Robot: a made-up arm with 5 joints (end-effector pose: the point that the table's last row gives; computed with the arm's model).
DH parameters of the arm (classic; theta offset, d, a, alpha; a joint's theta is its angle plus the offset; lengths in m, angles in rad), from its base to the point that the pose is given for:
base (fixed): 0 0 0 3.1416
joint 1: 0 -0.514 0.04 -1.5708
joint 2: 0 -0.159 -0.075 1.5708
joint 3: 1.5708 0 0.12 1.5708
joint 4: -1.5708 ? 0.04 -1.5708
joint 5: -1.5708 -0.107 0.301 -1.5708
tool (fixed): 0 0.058 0 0
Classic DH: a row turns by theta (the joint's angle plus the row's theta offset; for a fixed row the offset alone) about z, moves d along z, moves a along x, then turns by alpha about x.
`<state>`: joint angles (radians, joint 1 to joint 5).
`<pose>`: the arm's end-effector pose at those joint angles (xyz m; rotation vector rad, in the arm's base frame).
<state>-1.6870 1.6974 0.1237 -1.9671 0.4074</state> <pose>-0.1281 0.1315 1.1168 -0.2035 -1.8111 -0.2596</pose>
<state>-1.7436 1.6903 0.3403 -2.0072 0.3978</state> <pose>0.0105 0.1622 1.0896 -0.2154 -1.5978 -0.1578</pose>
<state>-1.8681 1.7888 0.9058 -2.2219 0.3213</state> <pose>0.3261 0.2751 0.8645 -0.3239 -0.9790 0.0542</pose>
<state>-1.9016 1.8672 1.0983 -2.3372 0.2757</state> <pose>0.3929 0.3255 0.7408 -0.3772 -0.7523 0.1328</pose>
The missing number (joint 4, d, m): 0.407
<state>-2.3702 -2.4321 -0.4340 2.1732 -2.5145</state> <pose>-0.2053 -0.1008 0.2924 -0.5321 -2.2408 1.0301</pose>
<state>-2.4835 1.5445 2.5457 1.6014 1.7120</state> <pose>-0.1640 -0.3301 -0.0667 0.5157 0.2328 -2.2052</pose>
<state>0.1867 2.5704 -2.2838 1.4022 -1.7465</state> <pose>0.4598 0.2848 0.2111 -1.6519 1.1476 -0.5068</pose>
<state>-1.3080 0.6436 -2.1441 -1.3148 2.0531</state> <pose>-0.2912 -0.1428 0.2829 -1.0292 0.5358 -0.6531</pose>
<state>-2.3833 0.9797 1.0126 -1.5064 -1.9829</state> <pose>0.2057 0.2540 0.2706 -0.9785 1.0981 0.3066</pose>
